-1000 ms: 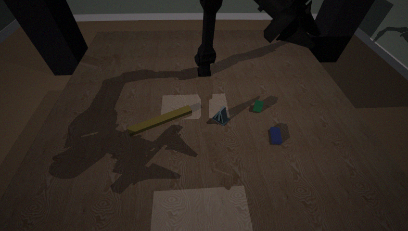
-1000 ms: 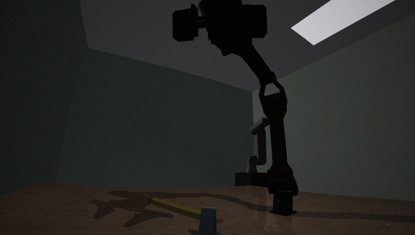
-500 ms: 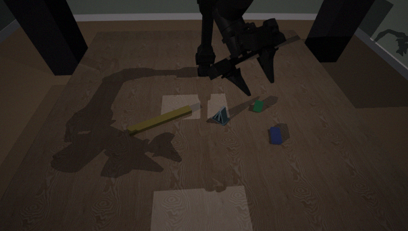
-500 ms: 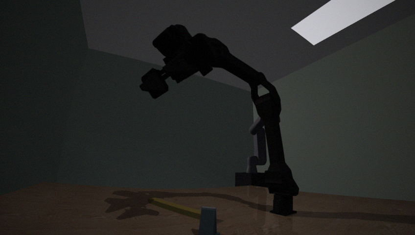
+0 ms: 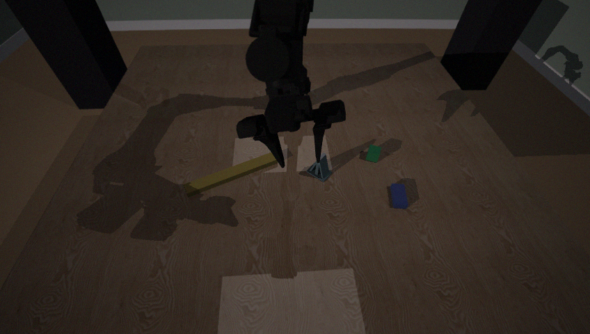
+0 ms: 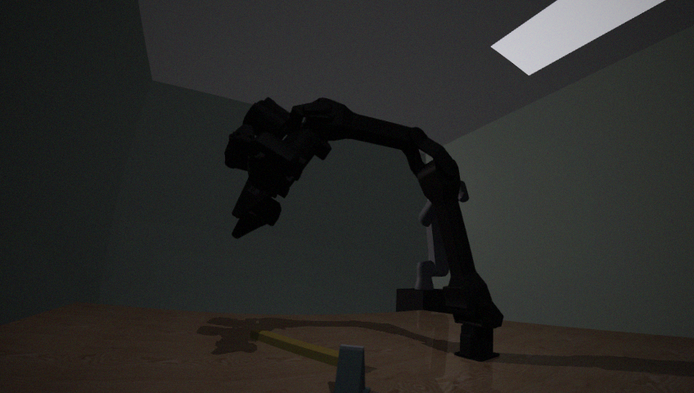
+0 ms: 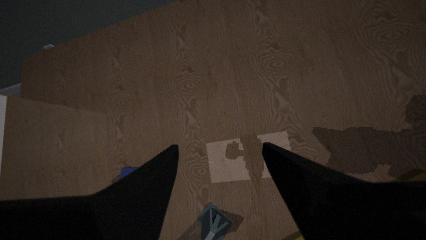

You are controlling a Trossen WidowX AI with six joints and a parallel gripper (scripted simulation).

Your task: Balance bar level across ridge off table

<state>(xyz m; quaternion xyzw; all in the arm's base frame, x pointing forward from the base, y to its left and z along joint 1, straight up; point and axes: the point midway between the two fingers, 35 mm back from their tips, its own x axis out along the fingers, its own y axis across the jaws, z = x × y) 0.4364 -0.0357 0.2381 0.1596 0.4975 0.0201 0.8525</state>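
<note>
My gripper tip is 150 mm past the yellow bar, 160 mm to the left of it and 200 mm above it. The rest, counted from my gripper tip: blue block (50 mm behind, 270 mm to the left, 200 mm below); then green block (200 mm behind, 240 mm to the left, 190 mm below).
</note>
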